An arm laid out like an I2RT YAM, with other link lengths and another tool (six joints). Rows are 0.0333 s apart.
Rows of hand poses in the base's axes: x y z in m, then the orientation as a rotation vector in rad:
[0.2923 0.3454 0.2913 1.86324 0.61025 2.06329]
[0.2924 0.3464 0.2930 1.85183 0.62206 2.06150]
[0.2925 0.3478 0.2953 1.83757 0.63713 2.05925]
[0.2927 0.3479 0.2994 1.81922 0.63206 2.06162]
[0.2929 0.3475 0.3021 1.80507 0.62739 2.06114]
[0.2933 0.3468 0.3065 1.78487 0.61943 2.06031]
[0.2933 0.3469 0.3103 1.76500 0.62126 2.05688]
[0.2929 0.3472 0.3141 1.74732 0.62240 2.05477]
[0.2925 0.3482 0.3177 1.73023 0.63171 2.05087]
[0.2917 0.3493 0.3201 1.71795 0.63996 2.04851]
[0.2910 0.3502 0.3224 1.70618 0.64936 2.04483]
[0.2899 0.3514 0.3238 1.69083 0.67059 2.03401]
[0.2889 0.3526 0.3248 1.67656 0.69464 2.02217]
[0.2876 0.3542 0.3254 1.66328 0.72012 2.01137]
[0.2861 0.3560 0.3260 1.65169 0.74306 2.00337]
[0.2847 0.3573 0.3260 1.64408 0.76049 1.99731]
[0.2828 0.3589 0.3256 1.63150 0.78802 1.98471]
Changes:
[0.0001 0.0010 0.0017 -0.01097 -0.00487 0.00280]
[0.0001 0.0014 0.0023 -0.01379 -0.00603 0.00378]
[0.0002 0.0001 0.0041 -0.00559 -0.01310 -0.00648]
[0.0002 -0.0004 0.0027 -0.00531 -0.00956 -0.00676]
[0.0004 -0.0007 0.0044 -0.00711 -0.01387 -0.01044]
[0.0000 0.0001 0.0038 -0.01218 -0.01133 -0.00610]
[-0.0004 0.0003 0.0038 -0.01009 -0.01049 -0.00507]
[-0.0004 0.0010 0.0036 -0.01403 -0.00818 -0.00115]
[-0.0008 0.0011 0.0024 -0.01044 -0.00573 0.00043]
[-0.0007 0.0009 0.0023 -0.01139 -0.00481 0.00048]
[-0.0011 0.0012 0.0014 -0.02179 -0.00282 0.00232]
[-0.0010 0.0012 0.0010 -0.02292 -0.00121 0.00384]
[-0.0013 0.0016 0.0006 -0.02234 -0.00047 0.00581]
[-0.0015 0.0018 0.0006 -0.01888 -0.00057 0.00659]
[-0.0014 0.0013 0.0000 -0.01371 0.00040 0.00537]
[-0.0019 0.0016 -0.0004 -0.02359 0.00111 0.00673]

